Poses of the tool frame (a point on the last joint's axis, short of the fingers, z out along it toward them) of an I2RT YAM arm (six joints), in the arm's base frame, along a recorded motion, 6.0 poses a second.
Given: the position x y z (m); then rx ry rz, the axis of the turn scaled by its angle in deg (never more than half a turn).
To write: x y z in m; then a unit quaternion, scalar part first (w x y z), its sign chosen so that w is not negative. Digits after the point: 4 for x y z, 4 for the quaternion.
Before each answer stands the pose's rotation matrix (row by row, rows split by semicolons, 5 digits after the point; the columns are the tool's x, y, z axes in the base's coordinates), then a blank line. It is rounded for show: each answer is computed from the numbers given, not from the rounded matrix.
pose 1, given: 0.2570, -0.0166, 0.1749, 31.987, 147.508, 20.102
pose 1, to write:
-0.80195 0.32220 0.50305; 0.44506 0.88396 0.14334; -0.39849 0.33884 -0.85229

0.2570, -0.0166, 0.1749, 0.2396, 0.2039, 0.9405, 0.1282
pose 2, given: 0.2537, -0.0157, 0.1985, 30.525, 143.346, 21.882
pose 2, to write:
-0.77126 0.29075 0.56624; 0.44644 0.88117 0.15563; -0.45370 0.37282 -0.80942

0.2537, -0.0157, 0.1985, 0.2741, 0.1981, 0.9303, 0.1420
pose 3, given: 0.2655, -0.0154, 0.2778, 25.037, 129.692, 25.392
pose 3, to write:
-0.64204 0.17066 0.74744; 0.43993 0.88044 0.17687; -0.62790 0.44237 -0.64035

0.2655, -0.0154, 0.2778, 0.3867, 0.1717, 0.8892, 0.1741
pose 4, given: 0.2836, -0.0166, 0.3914, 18.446, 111.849, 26.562
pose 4, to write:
-0.40884 0.01565 0.91247; 0.42423 0.88852 0.17484; -0.80801 0.45858 -0.36989

0.2836, -0.0166, 0.3914, 0.5267, 0.1347, 0.8166, 0.1939
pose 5, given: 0.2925, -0.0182, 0.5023, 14.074, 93.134, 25.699
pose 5, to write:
-0.10931 -0.10511 0.98843; 0.41666 0.89797 0.14157; -0.90247 0.42731 -0.05436

0.2925, -0.0182, 0.5023, 0.6585, 0.1085, 0.7179, 0.1981
